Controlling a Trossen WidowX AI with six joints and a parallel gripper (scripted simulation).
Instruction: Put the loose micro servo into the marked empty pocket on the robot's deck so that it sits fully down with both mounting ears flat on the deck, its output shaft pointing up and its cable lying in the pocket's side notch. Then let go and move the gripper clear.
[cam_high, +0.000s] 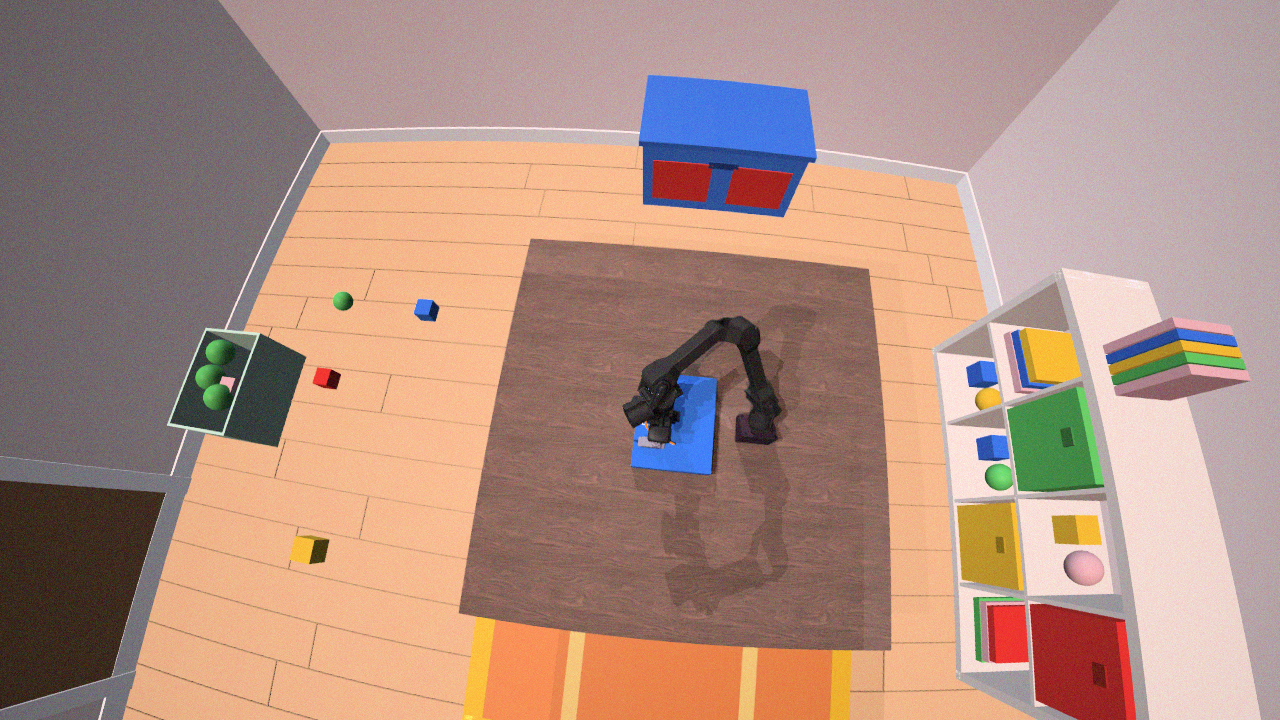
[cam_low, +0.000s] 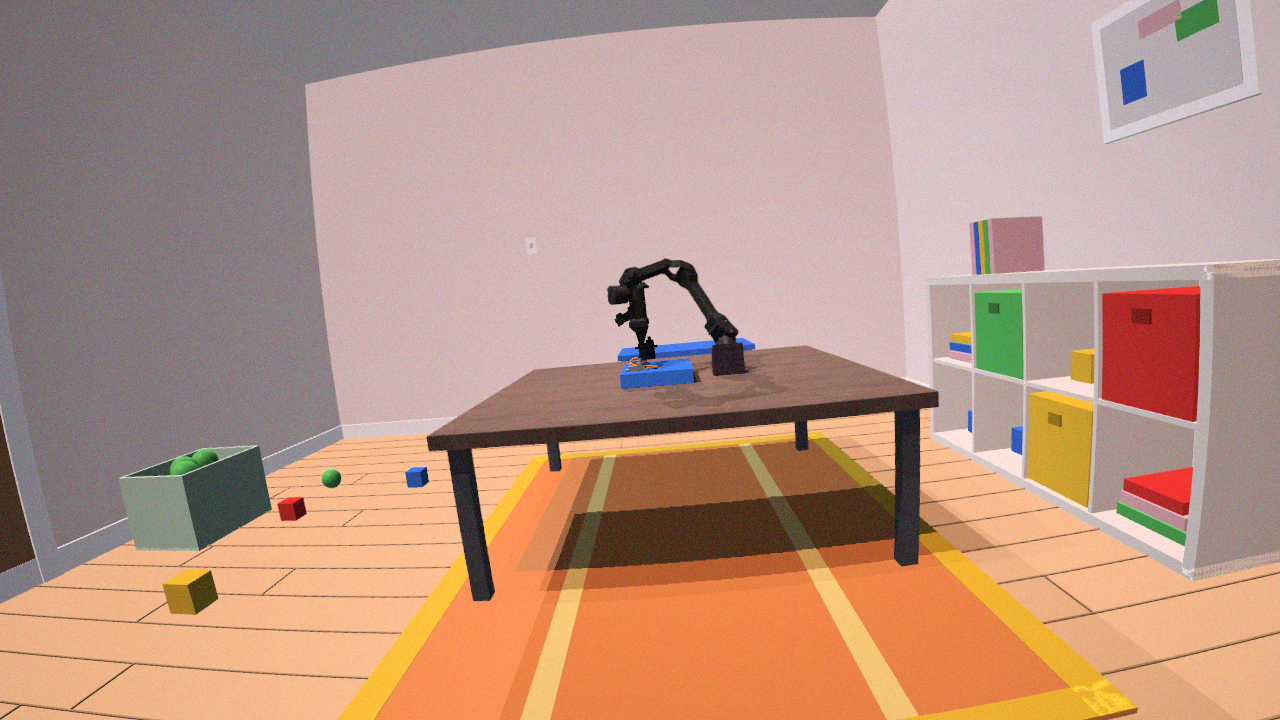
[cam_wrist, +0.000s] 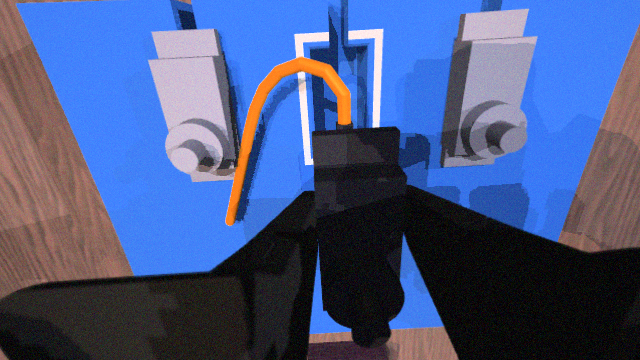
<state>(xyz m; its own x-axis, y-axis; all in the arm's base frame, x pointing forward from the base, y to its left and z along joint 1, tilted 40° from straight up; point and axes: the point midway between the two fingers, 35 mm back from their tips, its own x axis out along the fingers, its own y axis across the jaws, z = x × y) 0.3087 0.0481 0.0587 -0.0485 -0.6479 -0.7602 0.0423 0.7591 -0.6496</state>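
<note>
My gripper tip is 90 mm past the blue deck and 100 mm above it.
</note>
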